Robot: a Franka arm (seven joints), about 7 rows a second.
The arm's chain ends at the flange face. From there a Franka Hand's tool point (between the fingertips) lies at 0.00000 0.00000 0.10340 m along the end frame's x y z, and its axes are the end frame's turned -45 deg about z.
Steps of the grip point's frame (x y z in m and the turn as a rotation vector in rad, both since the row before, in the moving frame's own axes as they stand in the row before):
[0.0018 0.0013 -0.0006 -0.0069 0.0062 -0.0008]
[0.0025 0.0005 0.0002 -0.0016 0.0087 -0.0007]
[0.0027 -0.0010 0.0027 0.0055 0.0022 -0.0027]
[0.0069 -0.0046 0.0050 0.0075 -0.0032 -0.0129]
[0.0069 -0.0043 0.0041 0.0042 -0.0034 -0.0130]
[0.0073 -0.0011 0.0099 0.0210 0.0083 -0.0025]
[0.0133 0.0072 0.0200 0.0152 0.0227 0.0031]
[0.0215 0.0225 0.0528 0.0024 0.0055 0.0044]
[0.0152 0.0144 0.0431 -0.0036 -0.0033 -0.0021]
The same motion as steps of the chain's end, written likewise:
[0.0012 -0.0004 -0.0006 -0.0005 0.0093 -0.0008]
[0.0014 -0.0009 0.0002 0.0050 0.0073 -0.0007]
[0.0014 -0.0021 0.0027 0.0054 -0.0023 -0.0027]
[0.0024 -0.0078 0.0050 0.0030 -0.0076 -0.0129]
[0.0024 -0.0079 0.0041 0.0006 -0.0054 -0.0130]
[0.0053 -0.0038 0.0099 0.0207 -0.0090 -0.0025]
[0.0139 -0.0015 0.0200 0.0268 0.0053 0.0031]
[0.0309 0.0013 0.0528 0.0056 0.0022 0.0044]
[0.0209 -0.0011 0.0431 -0.0049 0.0002 -0.0021]

